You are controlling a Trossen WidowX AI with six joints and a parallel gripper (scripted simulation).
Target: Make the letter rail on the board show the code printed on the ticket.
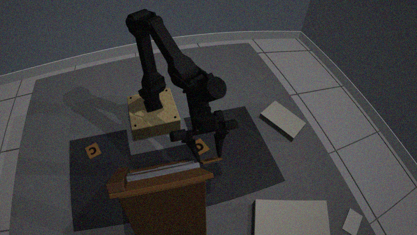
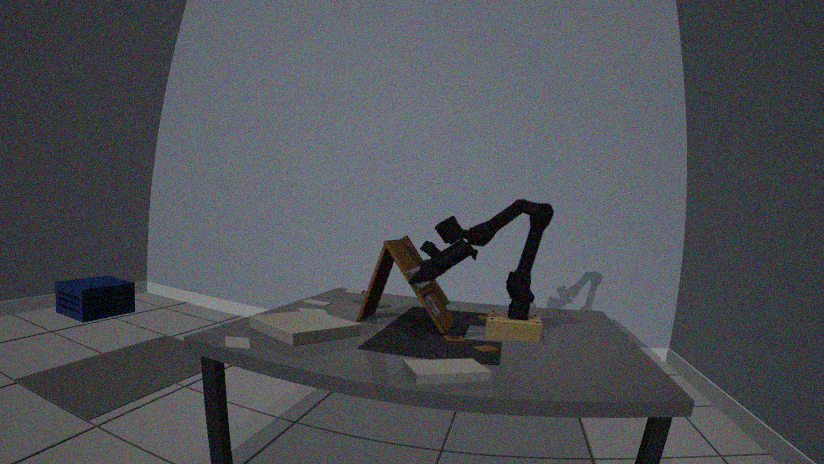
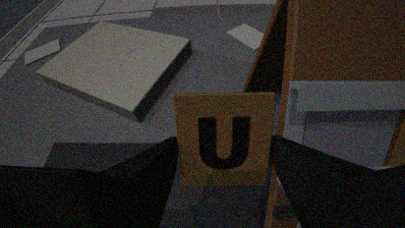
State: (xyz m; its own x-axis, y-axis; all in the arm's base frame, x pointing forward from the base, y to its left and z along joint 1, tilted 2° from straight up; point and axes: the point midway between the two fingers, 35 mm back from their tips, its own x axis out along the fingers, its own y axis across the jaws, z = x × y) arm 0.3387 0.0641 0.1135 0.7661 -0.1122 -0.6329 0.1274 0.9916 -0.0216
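Right now the white ticket is 70 mm behind my gripper tip, 90 mm to the right of it and 80 mm below it. Also, from my gripper tip: pale slab: 130 mm behind, 430 mm to the left, 150 mm below; letter tile: right at my gripper tip.
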